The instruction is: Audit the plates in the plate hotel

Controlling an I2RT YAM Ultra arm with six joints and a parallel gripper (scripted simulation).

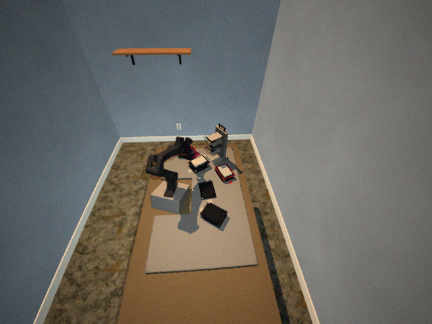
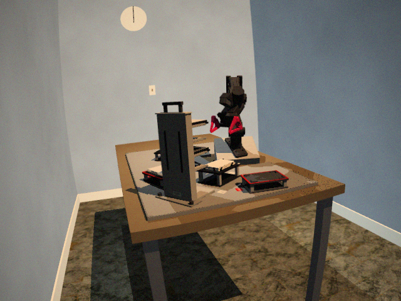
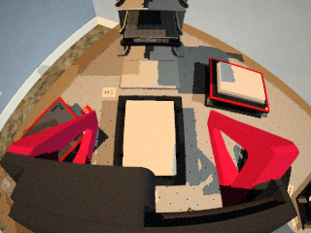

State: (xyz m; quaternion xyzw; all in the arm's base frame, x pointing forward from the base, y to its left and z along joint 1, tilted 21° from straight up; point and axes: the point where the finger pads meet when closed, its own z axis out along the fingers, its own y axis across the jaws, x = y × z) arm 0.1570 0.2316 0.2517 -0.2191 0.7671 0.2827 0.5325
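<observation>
Now: the tan well plate 20 mm ahead of my hand, 20 mm to the left of it and 140 mm below it. The rest, counted from my hand: dark plate: 160 mm ahead, 130 mm to the left, 40 mm below; then grey back panel: 220 mm ahead, 180 mm to the left, 50 mm below; then H1 tag: 50 mm ahead, 170 mm to the left, 210 mm below.
</observation>
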